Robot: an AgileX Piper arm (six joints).
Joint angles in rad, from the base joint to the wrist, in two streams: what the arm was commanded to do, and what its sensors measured. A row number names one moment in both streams.
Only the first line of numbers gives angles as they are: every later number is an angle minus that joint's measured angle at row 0.
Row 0, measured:
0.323, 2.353, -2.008, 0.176, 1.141, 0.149
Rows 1 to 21, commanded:
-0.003, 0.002, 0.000, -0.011, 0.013, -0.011
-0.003, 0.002, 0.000, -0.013, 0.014, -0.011
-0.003, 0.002, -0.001, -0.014, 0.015, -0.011
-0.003, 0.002, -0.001, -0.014, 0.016, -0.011
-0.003, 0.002, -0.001, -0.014, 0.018, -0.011
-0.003, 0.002, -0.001, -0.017, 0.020, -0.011
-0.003, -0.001, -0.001, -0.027, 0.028, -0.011
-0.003, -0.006, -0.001, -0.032, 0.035, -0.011
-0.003, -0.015, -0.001, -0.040, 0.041, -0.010
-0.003, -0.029, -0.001, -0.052, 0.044, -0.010
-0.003, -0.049, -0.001, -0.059, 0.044, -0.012
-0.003, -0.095, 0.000, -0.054, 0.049, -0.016
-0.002, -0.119, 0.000, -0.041, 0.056, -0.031
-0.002, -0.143, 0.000, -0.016, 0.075, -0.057
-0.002, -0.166, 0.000, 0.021, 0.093, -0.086
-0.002, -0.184, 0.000, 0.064, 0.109, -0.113
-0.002, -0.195, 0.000, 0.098, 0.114, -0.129
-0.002, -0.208, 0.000, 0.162, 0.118, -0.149
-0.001, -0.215, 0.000, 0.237, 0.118, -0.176
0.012, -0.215, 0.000, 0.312, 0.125, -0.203
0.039, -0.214, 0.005, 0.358, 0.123, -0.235
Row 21, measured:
0.011, -0.210, 0.000, 0.279, 0.070, -0.183
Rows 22 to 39, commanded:
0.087, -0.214, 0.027, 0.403, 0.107, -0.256
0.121, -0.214, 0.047, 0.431, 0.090, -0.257
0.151, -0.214, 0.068, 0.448, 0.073, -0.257
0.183, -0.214, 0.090, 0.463, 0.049, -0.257
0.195, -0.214, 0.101, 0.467, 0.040, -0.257
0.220, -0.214, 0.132, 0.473, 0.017, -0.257
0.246, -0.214, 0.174, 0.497, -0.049, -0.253
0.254, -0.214, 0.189, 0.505, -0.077, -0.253
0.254, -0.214, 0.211, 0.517, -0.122, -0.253
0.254, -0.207, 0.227, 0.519, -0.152, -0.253
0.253, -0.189, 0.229, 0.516, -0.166, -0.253
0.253, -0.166, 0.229, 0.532, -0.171, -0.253
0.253, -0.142, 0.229, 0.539, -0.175, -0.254
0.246, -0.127, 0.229, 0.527, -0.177, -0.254
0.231, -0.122, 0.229, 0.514, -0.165, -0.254
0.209, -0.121, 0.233, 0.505, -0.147, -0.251
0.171, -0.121, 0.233, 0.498, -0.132, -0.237
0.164, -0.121, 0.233, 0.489, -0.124, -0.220
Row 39, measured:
0.176, -0.118, 0.229, 0.501, -0.144, -0.233
